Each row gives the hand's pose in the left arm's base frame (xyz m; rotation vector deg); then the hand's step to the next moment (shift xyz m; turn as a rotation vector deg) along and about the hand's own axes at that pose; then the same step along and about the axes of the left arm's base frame.
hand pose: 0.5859 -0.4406 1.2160 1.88 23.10 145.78
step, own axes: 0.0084 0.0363 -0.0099 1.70 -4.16 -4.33
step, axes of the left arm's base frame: -0.0272 -0.0273 0.0006 0.29 3.03 -5.45
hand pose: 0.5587 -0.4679 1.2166 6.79 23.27 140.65
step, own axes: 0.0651 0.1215 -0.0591 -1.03 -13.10 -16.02
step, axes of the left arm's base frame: -0.1332 -0.0665 -0.0184 5.52 5.01 -19.33
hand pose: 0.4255 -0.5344 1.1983 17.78 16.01 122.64
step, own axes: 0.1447 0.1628 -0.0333 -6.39 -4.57 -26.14
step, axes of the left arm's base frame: -0.2154 0.0288 0.0364 -1.48 -4.95 -26.80
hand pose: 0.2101 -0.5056 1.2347 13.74 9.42 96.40
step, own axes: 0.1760 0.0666 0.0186 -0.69 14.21 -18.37
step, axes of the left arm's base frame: -0.0793 0.1656 0.0453 -18.22 -1.89 -14.30
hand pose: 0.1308 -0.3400 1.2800 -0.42 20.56 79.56
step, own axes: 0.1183 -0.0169 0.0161 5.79 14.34 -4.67
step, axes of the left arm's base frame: 0.0363 0.1136 -0.0181 -14.12 7.27 -2.95
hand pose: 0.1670 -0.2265 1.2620 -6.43 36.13 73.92
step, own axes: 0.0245 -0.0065 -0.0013 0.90 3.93 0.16
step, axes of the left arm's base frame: 0.0088 0.0186 -0.0149 -3.43 2.01 0.72
